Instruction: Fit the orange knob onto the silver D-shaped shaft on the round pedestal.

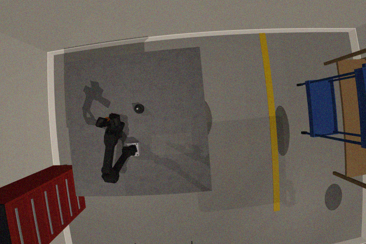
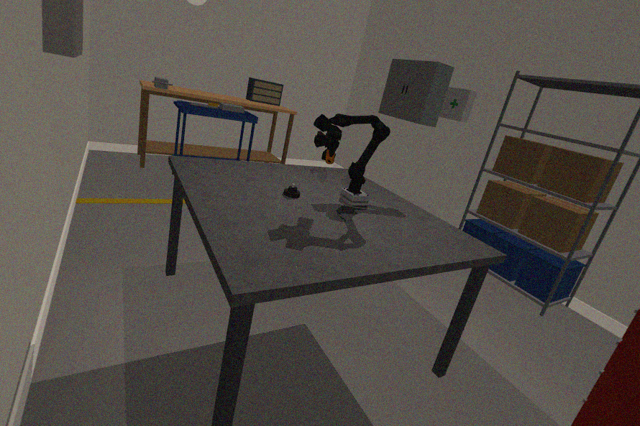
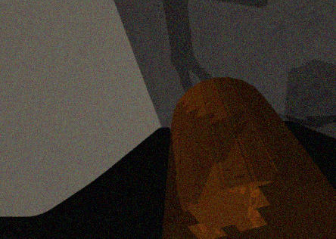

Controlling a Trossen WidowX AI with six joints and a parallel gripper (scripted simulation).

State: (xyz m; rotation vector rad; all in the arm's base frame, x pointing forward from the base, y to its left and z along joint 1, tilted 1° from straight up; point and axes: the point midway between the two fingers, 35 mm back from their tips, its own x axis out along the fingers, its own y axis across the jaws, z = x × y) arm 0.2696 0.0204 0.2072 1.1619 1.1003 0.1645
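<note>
Now: gripper tip 20 mm to the left of the orange knob, 20 mm below it and 20 mm past it. The rest, counted from my gripper tip: dark round pedestal (210 mm below, 180 mm to the right, 30 mm ahead).
</note>
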